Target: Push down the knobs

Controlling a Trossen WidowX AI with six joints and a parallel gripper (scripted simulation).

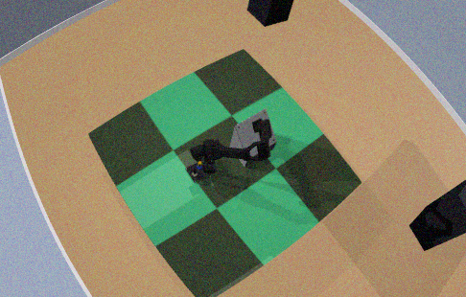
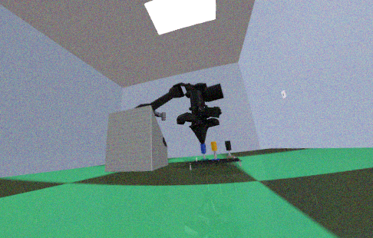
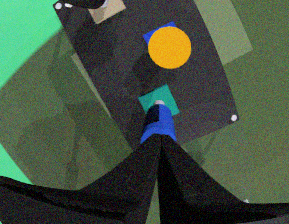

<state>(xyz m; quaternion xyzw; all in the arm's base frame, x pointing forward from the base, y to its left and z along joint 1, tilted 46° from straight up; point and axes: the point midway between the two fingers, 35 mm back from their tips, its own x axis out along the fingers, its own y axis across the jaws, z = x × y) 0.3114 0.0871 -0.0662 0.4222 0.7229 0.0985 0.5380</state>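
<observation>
My gripper tip is 2 cm above the blue knob. From my gripper tip the other things lie so: black knob (9 cm ahead, 2 cm below).
</observation>
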